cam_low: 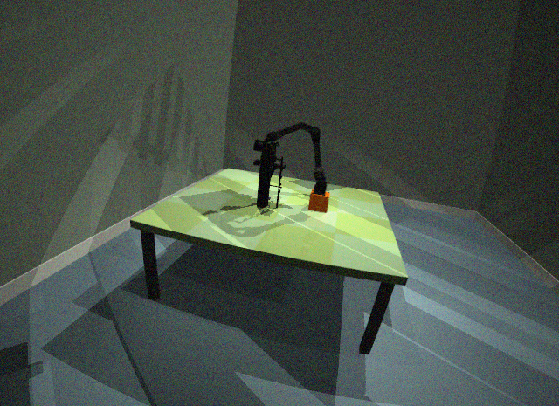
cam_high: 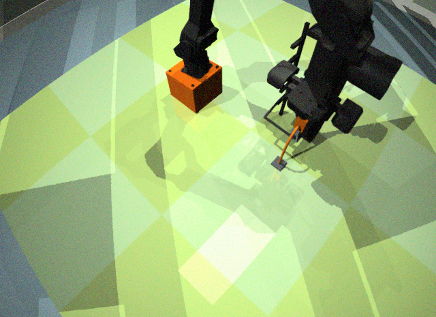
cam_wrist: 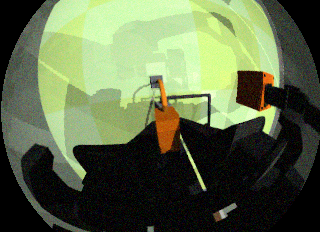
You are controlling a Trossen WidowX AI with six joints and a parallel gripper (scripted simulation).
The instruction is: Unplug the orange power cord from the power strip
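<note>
The orange plug is 30 mm to the left of my gripper tip.
</note>
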